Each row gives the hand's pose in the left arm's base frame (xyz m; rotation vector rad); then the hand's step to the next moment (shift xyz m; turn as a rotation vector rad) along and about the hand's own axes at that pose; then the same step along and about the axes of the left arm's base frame.
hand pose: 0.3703 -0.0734 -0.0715 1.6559 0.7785 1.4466
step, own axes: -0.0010 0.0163 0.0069 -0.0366 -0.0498 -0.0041
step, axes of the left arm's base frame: 0.0059 -0.0102 0.0133 -0.0076 -0.0054 -0.0612
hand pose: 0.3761 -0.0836 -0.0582 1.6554 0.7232 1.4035
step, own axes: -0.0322 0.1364 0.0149 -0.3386 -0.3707 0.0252
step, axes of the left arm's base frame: -0.0037 -0.0975 0.1017 -0.0159 -0.1085 -0.4906
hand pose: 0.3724 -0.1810 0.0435 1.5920 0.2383 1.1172
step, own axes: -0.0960 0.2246 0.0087 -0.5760 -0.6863 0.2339
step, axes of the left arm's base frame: -0.1324 -0.1500 0.1404 0.1383 -0.2898 -0.8685
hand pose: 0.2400 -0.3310 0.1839 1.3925 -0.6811 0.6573
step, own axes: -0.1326 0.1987 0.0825 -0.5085 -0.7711 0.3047
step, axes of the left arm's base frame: -0.2405 -0.0706 0.0321 0.2434 -0.3654 -0.8679
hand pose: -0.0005 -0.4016 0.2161 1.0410 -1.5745 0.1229
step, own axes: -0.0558 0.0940 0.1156 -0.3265 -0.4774 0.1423
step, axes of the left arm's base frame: -0.1530 0.0176 -0.0401 0.1842 -0.1924 -0.5327
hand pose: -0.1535 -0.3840 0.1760 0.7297 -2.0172 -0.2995
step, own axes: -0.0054 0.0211 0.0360 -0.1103 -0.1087 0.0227
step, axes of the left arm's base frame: -0.0362 0.0172 -0.0128 0.0639 -0.0213 -0.1413
